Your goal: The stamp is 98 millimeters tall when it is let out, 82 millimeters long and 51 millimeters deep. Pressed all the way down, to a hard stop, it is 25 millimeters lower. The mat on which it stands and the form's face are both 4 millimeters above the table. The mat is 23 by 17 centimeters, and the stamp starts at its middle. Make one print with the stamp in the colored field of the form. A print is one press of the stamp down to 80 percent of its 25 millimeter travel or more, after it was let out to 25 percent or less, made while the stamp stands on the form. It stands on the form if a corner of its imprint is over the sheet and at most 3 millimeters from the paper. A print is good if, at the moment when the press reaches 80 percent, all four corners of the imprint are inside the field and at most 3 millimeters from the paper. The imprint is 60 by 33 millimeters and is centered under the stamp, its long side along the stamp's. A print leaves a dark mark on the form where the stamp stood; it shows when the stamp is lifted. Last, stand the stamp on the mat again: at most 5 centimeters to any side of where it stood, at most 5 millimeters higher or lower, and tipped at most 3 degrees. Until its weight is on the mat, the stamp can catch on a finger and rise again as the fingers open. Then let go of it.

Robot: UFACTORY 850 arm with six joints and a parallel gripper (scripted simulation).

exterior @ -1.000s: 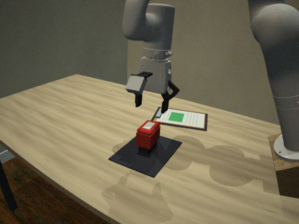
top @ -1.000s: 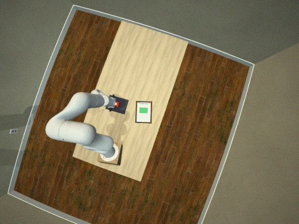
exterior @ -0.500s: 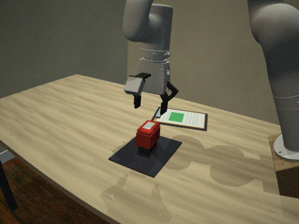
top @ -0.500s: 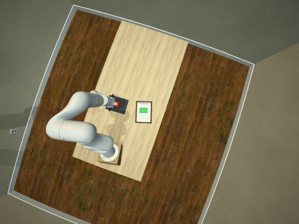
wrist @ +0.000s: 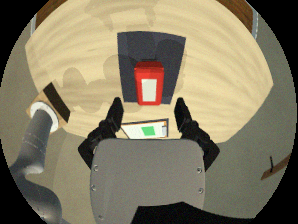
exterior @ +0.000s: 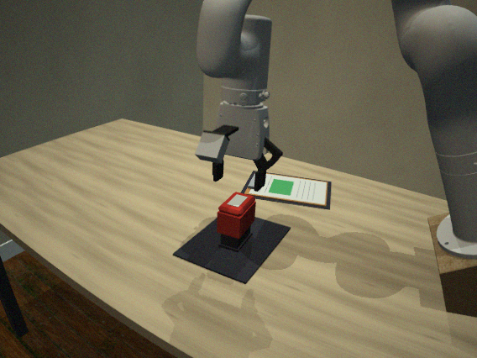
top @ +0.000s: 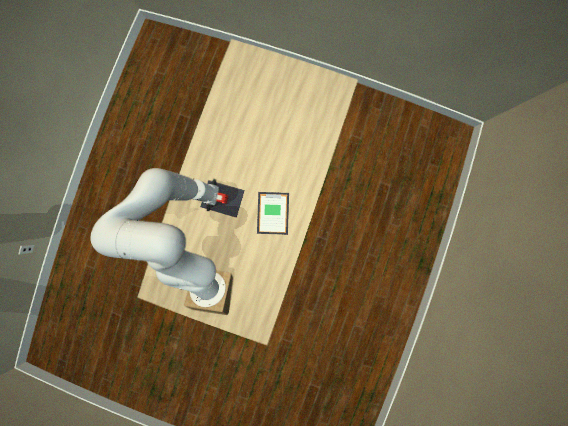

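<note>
Now: the stamp 100 mm below my hand. The rest, counted from my hand: mat 150 mm below; then form 300 mm to the right, 150 mm below, 110 mm ahead.
</note>
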